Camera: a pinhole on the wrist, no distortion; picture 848 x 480 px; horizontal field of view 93.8 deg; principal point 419.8 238.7 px. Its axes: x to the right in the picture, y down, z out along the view. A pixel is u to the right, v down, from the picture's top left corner.
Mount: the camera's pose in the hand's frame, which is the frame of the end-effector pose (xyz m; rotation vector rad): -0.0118 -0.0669 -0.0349 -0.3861 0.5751 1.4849
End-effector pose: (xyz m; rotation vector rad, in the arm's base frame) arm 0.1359 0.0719 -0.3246 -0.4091 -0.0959 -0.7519
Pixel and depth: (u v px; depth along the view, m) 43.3 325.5 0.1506
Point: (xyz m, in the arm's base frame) 0.0636 0.0940 -0.1407
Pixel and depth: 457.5 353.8 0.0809
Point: 0.1106 0.0911 -0.3001
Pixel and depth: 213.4 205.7 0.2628
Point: 0.1631 0.1256 -0.0719
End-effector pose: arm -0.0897 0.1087 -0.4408 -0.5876 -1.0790 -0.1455
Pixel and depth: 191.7 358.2 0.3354
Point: -0.4147 0.2617 -0.3704
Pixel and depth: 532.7 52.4 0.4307
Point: -0.0444 0.4883 -0.2606
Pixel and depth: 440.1 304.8 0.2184
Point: -0.1821 0.2360 -0.4389
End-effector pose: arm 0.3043 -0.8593 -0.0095 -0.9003 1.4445 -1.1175
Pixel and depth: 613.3 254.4 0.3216
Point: 0.4450 -0.8259 -0.2516
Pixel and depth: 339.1 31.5 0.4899
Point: 0.6451 -1.1789 -0.2121
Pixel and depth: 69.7 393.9 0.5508
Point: 1.0290 -0.8715 0.1529
